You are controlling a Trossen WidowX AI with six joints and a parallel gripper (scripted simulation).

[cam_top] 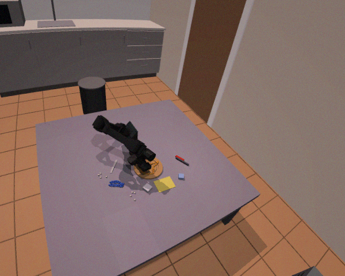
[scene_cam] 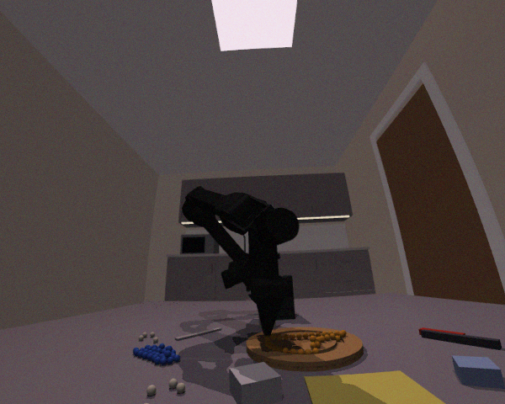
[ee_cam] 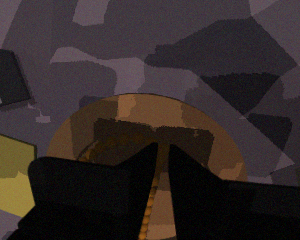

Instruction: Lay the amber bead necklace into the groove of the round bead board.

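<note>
Now: gripper tip 6 cm to the right of the round wooden bead board, 1 cm short of it and 1 cm above it. Round my gripper tip: grey block 16 cm ahead, 3 cm to the right, 1 cm below; then yellow pad 18 cm ahead, 8 cm to the left, 2 cm below; then thin rod 14 cm to the right, 11 cm behind, 2 cm below.
</note>
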